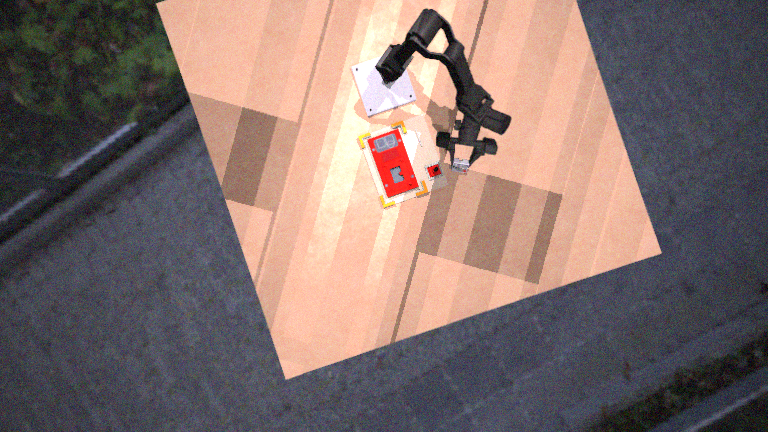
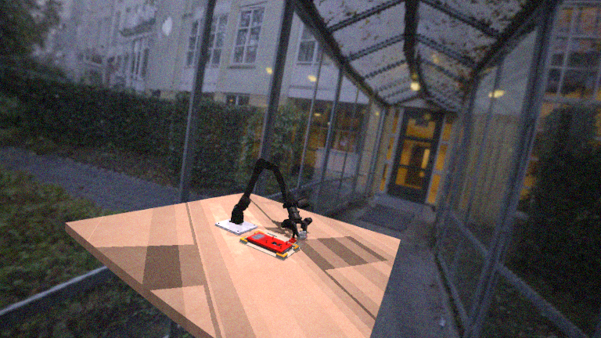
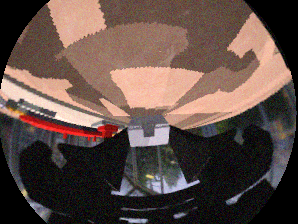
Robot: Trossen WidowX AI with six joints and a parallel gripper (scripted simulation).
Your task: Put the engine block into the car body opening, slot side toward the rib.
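My gripper tip is 10 mm past the grey engine block.
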